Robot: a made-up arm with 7 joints.
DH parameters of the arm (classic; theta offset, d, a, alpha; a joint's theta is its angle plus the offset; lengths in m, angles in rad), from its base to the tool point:
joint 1: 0 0.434 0 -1.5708
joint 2: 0 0 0 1.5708
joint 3: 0 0.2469 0.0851 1.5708
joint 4: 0 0 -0.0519 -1.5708
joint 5: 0 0.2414 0 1.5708
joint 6: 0 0 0.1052 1.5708
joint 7: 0 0 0 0
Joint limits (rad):
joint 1: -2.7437..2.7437
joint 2: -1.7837..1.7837
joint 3: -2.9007..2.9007
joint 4: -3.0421..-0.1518
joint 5: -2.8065..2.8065
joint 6: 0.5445..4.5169
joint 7: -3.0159..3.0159
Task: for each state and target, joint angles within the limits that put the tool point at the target. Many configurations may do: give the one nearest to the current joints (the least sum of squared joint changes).
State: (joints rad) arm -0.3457 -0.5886 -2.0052 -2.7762 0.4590 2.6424 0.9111
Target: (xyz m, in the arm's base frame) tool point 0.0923 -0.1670 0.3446
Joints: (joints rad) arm 0.2979 -0.8558 -1.7303 -3.0421 0.5213 1.7940 0.9111
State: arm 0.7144 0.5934 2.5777 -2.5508 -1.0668 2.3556 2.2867
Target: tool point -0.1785 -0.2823 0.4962
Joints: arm 1.0596 0.0978 2.9007 -2.5559 -1.0801 2.3256 2.2867
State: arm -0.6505 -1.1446 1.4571 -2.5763 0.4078 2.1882 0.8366
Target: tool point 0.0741 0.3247 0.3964
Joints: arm -0.3059 -1.1204 1.7709 -2.6519 0.3642 2.1738 0.8366
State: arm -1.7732 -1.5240 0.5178 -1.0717 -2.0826 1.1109 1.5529
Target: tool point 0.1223 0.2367 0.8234
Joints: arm -1.6486 -1.6681 0.3695 -1.9003 -1.9139 1.0178 1.5529
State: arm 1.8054 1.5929 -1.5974 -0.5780 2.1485 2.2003 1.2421
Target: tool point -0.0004 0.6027 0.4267
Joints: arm 1.9265 1.6472 -1.5850 -0.4693 2.1145 1.9449 1.2421
